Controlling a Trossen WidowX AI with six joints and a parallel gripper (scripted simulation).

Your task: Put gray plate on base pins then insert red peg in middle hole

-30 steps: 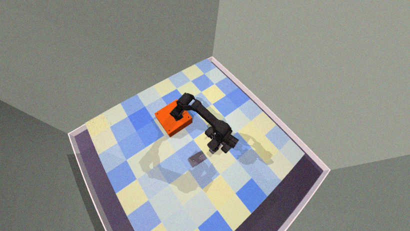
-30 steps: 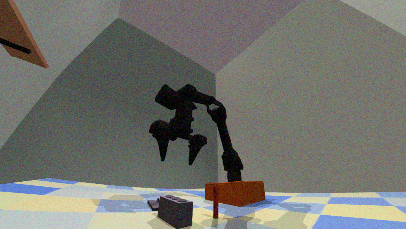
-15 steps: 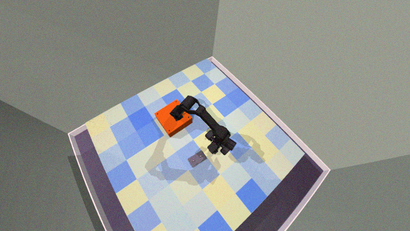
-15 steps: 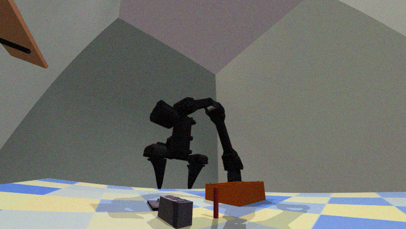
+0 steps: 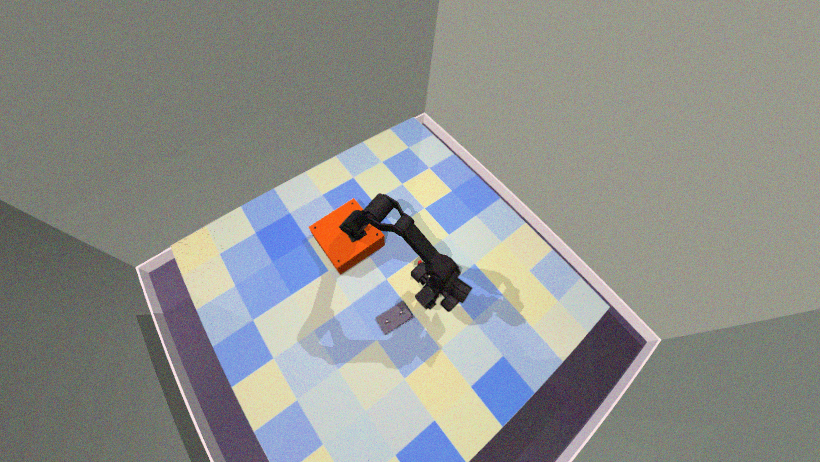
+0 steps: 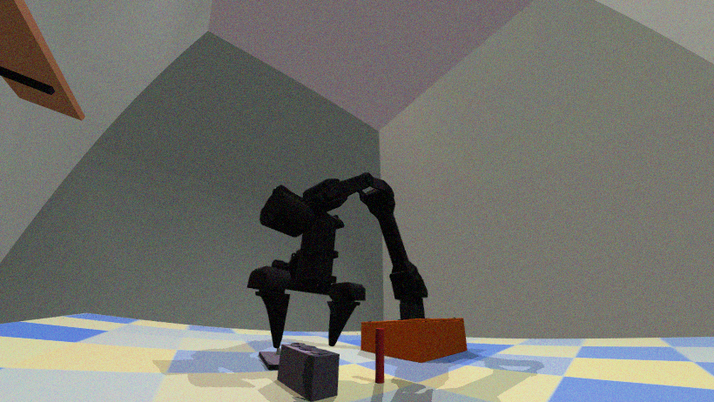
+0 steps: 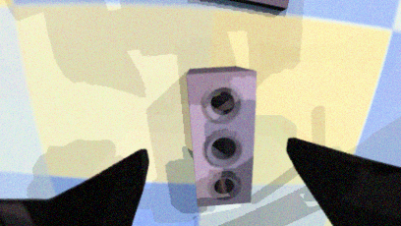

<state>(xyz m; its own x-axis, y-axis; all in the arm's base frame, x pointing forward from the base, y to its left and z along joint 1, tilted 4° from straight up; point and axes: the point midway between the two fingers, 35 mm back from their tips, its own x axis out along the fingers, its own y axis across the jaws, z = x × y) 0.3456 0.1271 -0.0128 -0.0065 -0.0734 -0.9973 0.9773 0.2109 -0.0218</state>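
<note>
The gray plate is 1 cm below my gripper tip. The rest, counted from my gripper tip: red peg: 12 cm behind, 2 cm to the left, 1 cm below; base: 16 cm to the right, 4 cm below.
</note>
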